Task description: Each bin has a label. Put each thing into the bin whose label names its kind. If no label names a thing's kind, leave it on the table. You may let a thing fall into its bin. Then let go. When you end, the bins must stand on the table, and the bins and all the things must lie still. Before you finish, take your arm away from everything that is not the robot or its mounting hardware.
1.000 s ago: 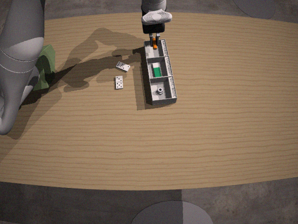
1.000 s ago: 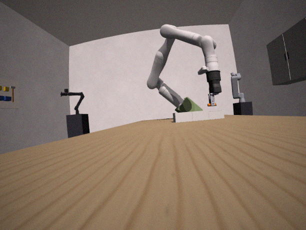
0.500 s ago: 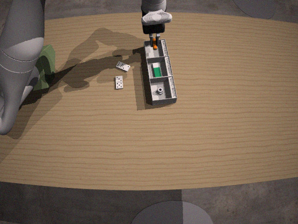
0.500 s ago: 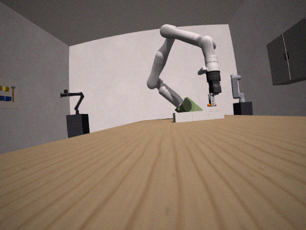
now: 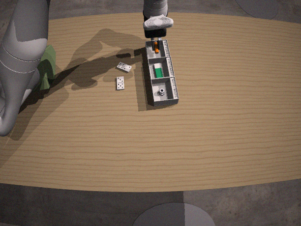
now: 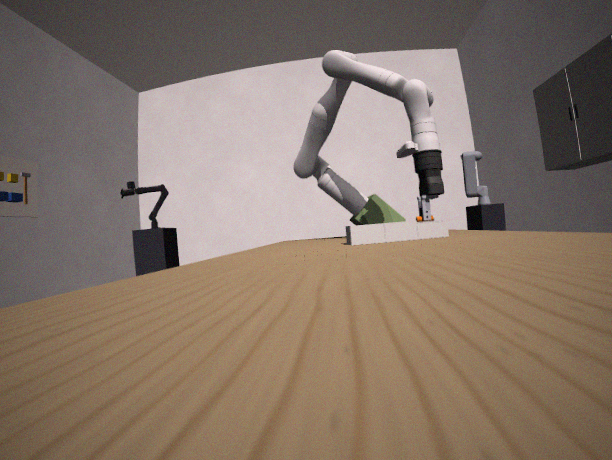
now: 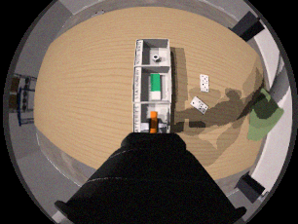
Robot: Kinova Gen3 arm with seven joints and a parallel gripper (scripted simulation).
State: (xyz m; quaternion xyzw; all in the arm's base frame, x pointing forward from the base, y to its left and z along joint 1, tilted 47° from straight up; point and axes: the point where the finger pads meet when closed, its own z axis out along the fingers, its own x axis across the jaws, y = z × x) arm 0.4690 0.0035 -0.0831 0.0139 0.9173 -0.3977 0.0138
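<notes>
The green block lies 80 mm to the right of my hand and 50 mm below it. Round my hand: orange battery 10 mm below.
</notes>
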